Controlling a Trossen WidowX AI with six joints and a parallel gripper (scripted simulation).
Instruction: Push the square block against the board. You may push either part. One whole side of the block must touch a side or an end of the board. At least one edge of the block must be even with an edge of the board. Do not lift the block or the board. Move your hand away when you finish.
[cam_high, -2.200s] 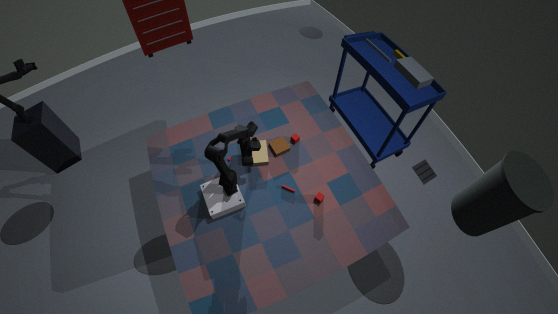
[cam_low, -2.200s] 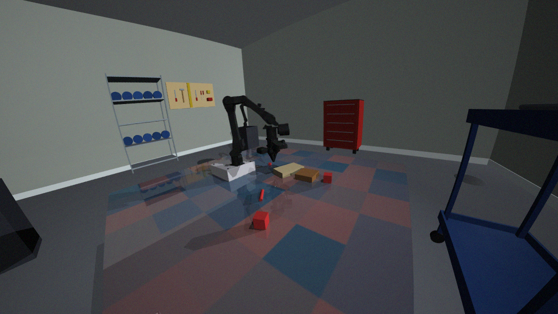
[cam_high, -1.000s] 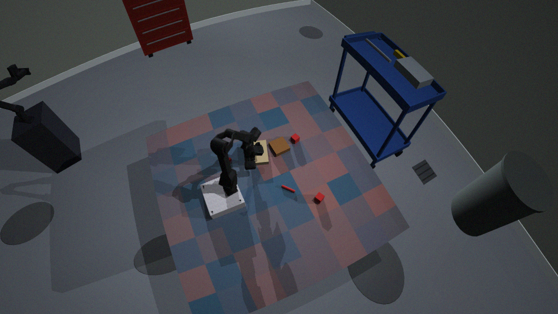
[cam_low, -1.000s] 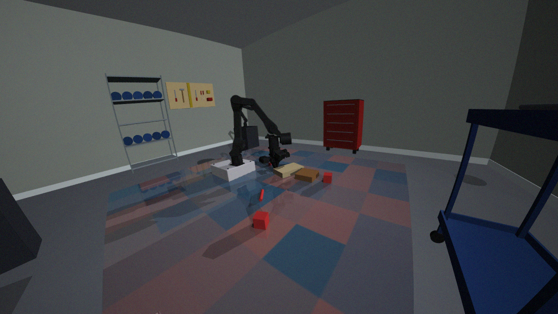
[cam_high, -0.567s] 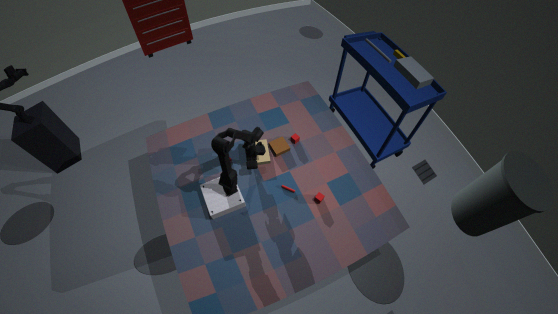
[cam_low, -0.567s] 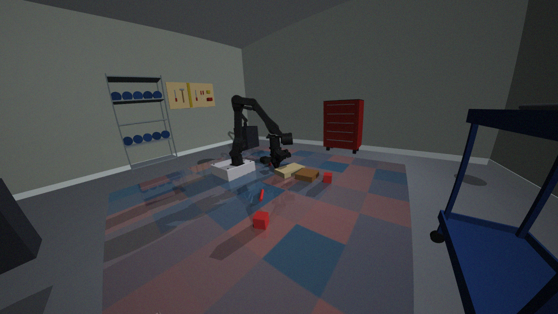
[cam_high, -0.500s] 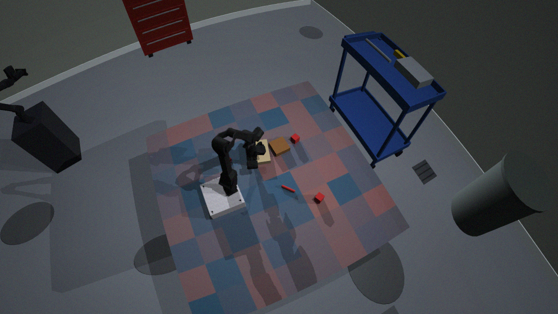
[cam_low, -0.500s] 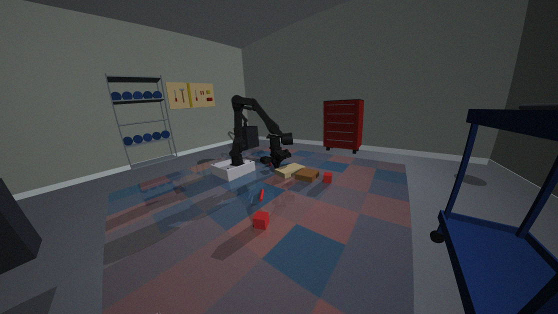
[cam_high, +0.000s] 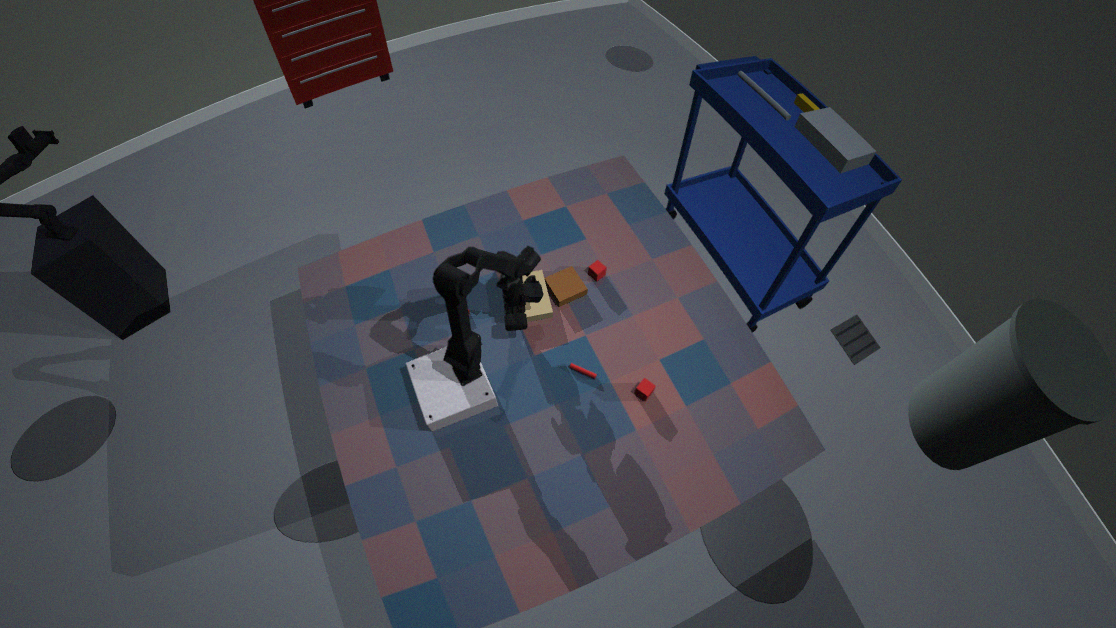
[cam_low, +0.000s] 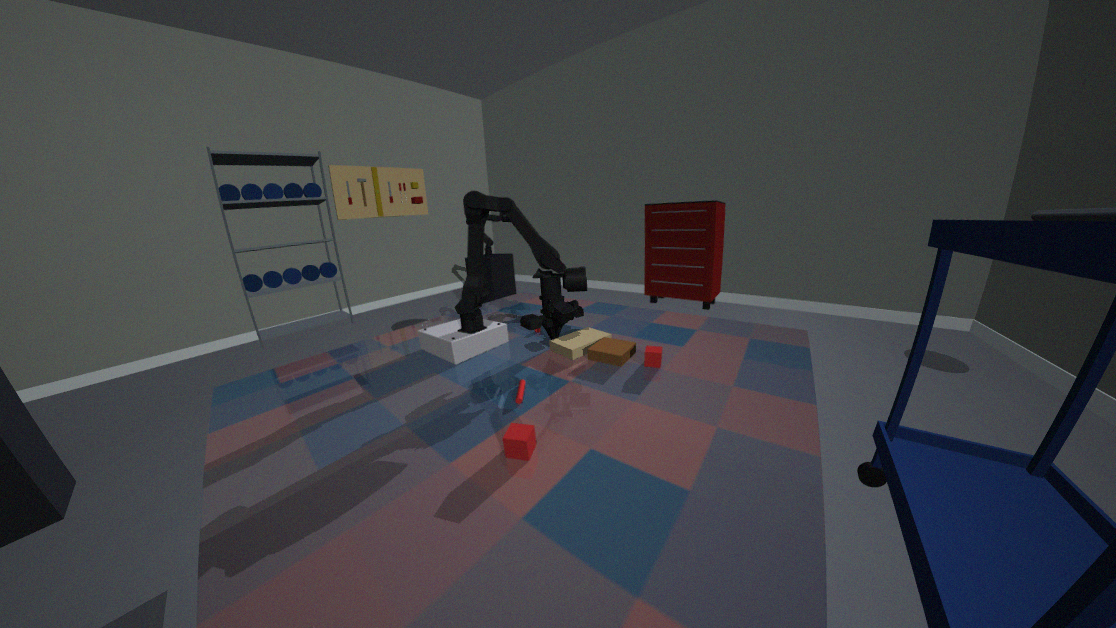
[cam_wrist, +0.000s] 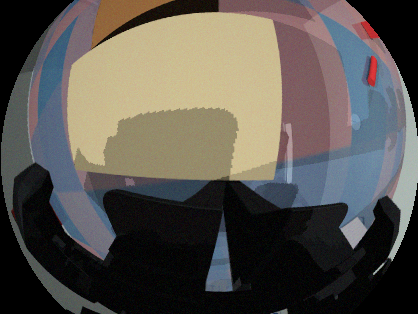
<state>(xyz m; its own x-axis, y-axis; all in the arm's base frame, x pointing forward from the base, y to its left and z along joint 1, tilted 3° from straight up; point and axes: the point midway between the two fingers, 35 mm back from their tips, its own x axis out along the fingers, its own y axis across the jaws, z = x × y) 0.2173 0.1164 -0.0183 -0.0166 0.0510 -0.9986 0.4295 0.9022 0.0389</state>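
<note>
Now: gripper tip 7 cm short of the board, 3 cm to the right of it and 1 cm below it. Also, from my gripper tip: red stick 26 cm to the right, 7 cm ahead; square block 18 cm ahead, 1 cm above; tiny red piece 12 cm behind, 9 cm to the left.
</note>
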